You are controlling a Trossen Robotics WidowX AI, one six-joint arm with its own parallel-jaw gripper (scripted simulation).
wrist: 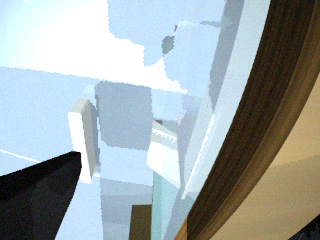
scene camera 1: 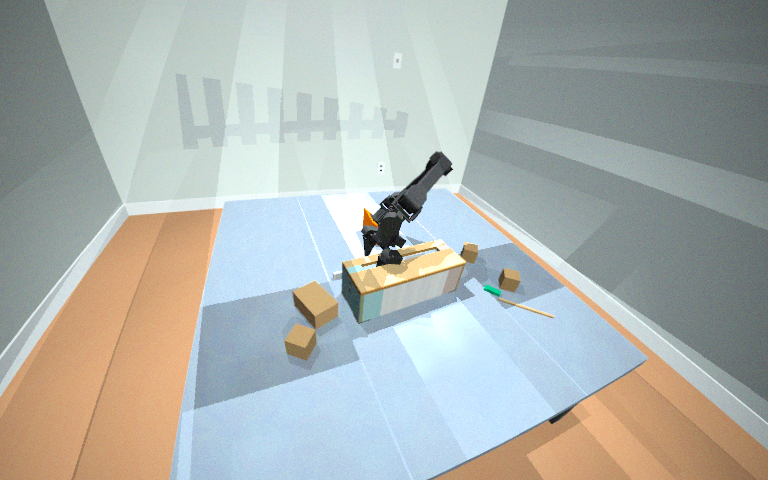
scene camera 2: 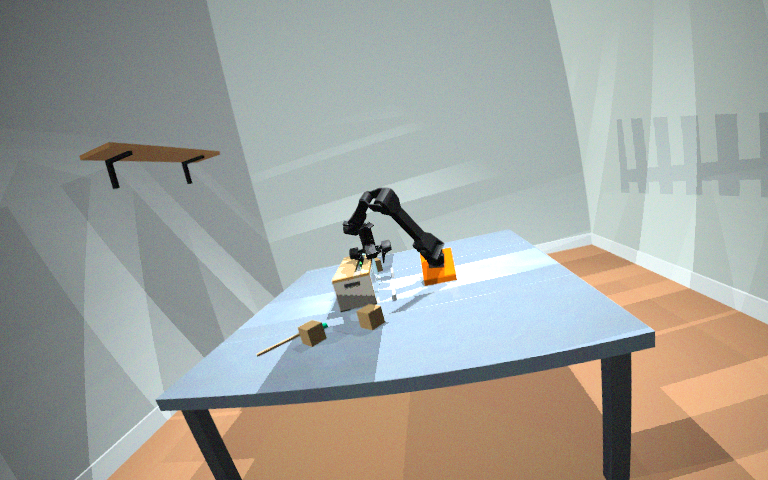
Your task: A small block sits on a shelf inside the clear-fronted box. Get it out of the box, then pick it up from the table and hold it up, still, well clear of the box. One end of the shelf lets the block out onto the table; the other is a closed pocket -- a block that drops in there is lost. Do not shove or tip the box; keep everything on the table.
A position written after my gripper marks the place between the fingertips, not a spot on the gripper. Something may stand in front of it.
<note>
I see my gripper (scene camera 1: 371,264), a long wooden box (scene camera 1: 427,270) and a small tan piece (scene camera 1: 312,300).
The long wooden box is seen too in the wrist view (wrist: 230,150) and in scene camera 2 (scene camera 2: 354,287). My gripper shows as well in the wrist view (wrist: 165,171).
</note>
